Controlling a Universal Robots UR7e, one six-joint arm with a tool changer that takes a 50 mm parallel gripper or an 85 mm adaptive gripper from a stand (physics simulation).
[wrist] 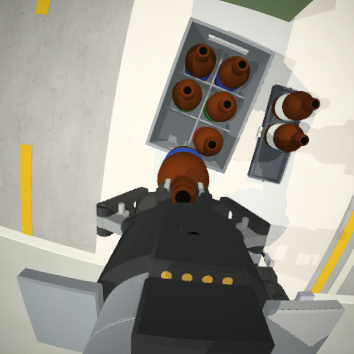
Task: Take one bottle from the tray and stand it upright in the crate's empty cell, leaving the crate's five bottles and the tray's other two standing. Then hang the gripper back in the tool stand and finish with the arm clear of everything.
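Frame: origin at the arm's base, x ahead, y left, z up, level; millimetres.
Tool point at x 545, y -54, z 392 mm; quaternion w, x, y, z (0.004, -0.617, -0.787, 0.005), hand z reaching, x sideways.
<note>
A point is followed by its place in that frame.
My gripper (184,189) is shut on the neck of a brown bottle (183,171) {y -60, x 526, z 189 mm} with a blue band. In the view this bottle overlaps the near left edge of the grey crate (234,114); its base is hidden, and its height above the crate is hard to tell. The crate holds five brown bottles standing in its cells. Its empty cell (175,129) {y -96, x 498, z -170 mm} is at the near left corner, beside the nearest standing bottle (208,141) {y -16, x 490, z -15 mm}. The dark tray (268,167) {y 213, x 503, z -173 mm} is to the right of the crate, with two white-banded bottles (295,106) {y 156, x 336, z -59 mm} (286,137) {y 166, x 412, z -57 mm} standing in it and its near slot empty.
Crate walls and dividers stand around the empty cell. The tray is a short way right of the crate. A green surface (272,7) {y 30, x 96, z -139 mm} shows at the top edge. Grey floor with yellow stripes (26,190) lies left of the pale table top. Light grey plates flank the gripper body at the bottom.
</note>
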